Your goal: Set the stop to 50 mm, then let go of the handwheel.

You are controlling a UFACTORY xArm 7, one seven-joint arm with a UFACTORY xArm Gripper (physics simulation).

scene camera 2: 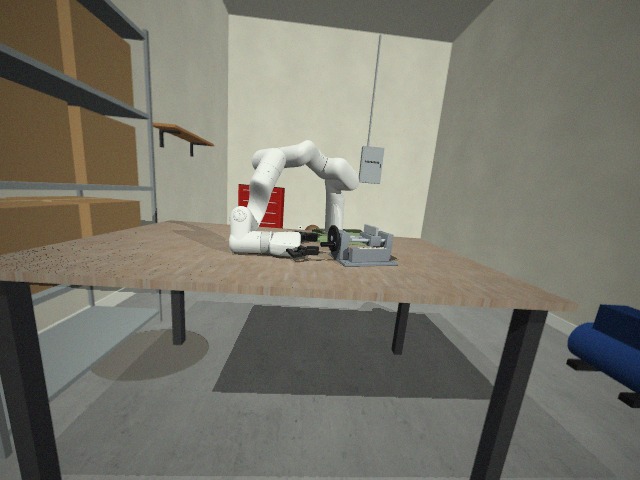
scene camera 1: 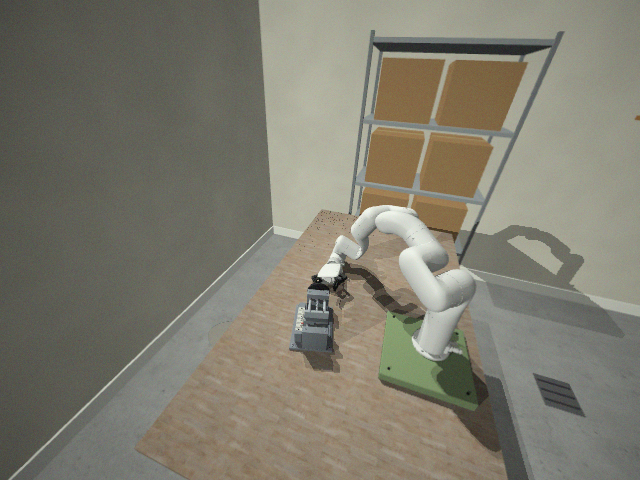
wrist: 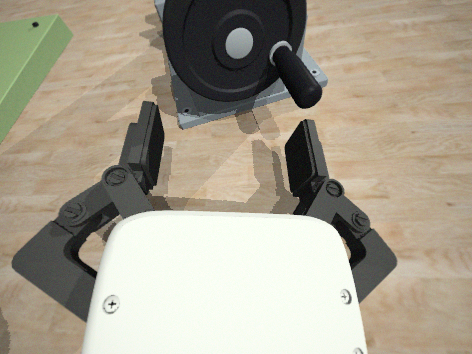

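Where they show: gripper, fingertip midpoint: (scene camera 2: 318,243) (wrist: 230,126); arm's base at its link origin: (scene camera 1: 430,344).
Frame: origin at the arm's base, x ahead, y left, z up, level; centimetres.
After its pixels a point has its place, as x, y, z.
The grey stop device (scene camera 1: 313,338) @[37.7, 17.2, 4.7] (scene camera 2: 370,255) @[47.3, 9.6, 0.8] stands on the table. Its black handwheel (scene camera 1: 317,286) @[44.4, -2.5, 8.3] (scene camera 2: 333,238) @[45.8, -3.1, 5.3] (wrist: 200,65) @[41.6, -4.3, 4.3] faces my gripper (scene camera 2: 314,243) @[43.6, -8.1, 2.5] (wrist: 230,126) @[43.6, -8.1, 2.5]. The wheel's black crank handle (scene camera 2: 327,244) @[48.5, -5.1, 3.6] (wrist: 299,80) @[47.8, -6.4, 4.2] sticks out toward me, at the lower right of the wheel in the wrist view. My gripper is open and empty, a little short of the handle; the handle lies beyond the right fingertip, not between the fingers. The cream scale (scene camera 1: 299,319) @[45.8, 10.9, 3.1] shows a tiny red mark, but its numbers are too small to read. The scale does not show in the wrist view.
The arm's green base plate (scene camera 1: 403,373) @[7.9, 14.8, 0.5] (wrist: 30,65) @[15.4, 6.7, -0.5] lies to one side of the device. The wooden table (scene camera 1: 258,413) @[44.3, 40.6, -2.5] (scene camera 2: 439,273) @[51.0, 31.8, -2.5] carries both. A shelf rack (scene camera 1: 465,45) (scene camera 2: 149,103) with brown boxes stands beyond the table's end.
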